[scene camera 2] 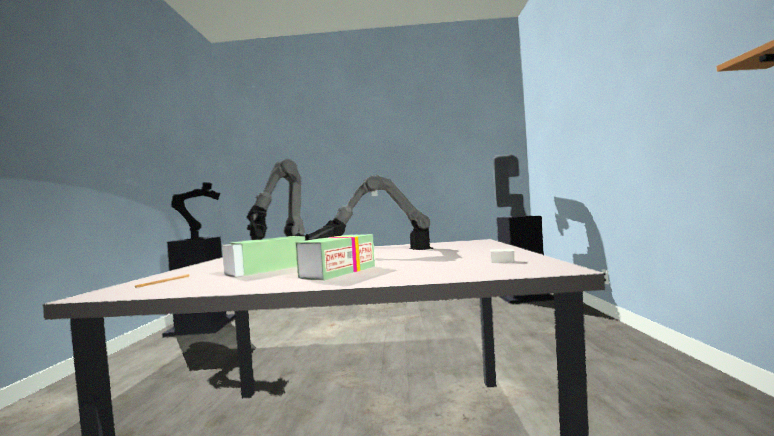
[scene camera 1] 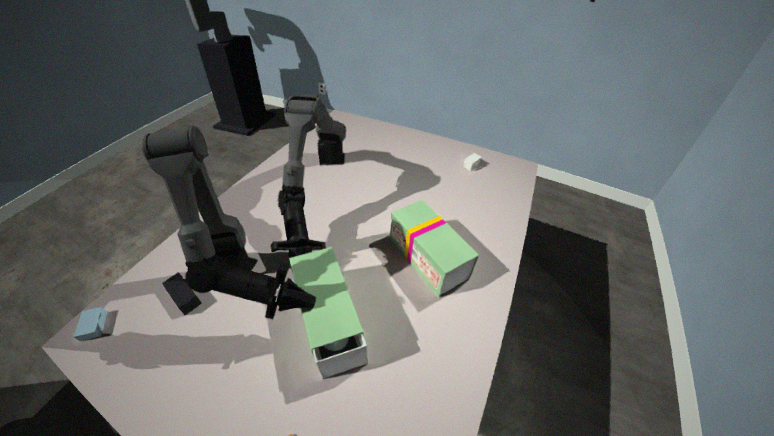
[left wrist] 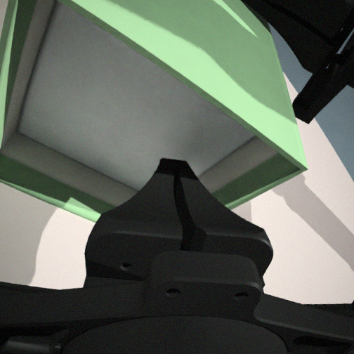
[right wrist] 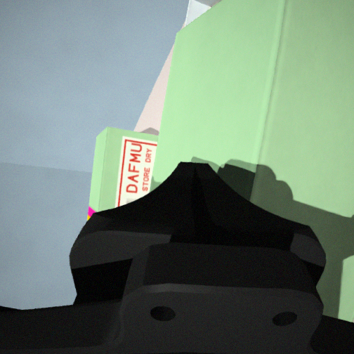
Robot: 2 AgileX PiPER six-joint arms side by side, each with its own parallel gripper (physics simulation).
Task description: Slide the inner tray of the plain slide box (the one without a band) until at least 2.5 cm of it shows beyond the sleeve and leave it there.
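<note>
The plain slide box's green sleeve (scene camera 1: 331, 303) (scene camera 2: 270, 255) (left wrist: 245, 75) (right wrist: 220, 90) lies on the table. Its white inner tray (scene camera 1: 345, 363) (scene camera 2: 233, 259) (left wrist: 125, 95) (right wrist: 198, 9) shows beyond the sleeve's near end in scene camera 1, its open top showing a dark inside with a rounded thing. In the left wrist view the tray's other end sits recessed inside the sleeve. My left gripper (left wrist: 171, 175) is shut, its tips at that recessed end; they are hidden in scene camera 1. My right gripper (scene camera 1: 312, 301) (right wrist: 192, 181) is shut and empty, its tips at the sleeve's long side.
The banded green box (scene camera 1: 449, 243) (scene camera 2: 335, 259), with a magenta and yellow band, stands to the right in scene camera 1. A white block (scene camera 1: 472, 161) (scene camera 2: 502, 255) lies beyond it. A light blue block (scene camera 1: 90, 323) is near the left table edge. An orange stick (scene camera 2: 162, 281) lies on the table.
</note>
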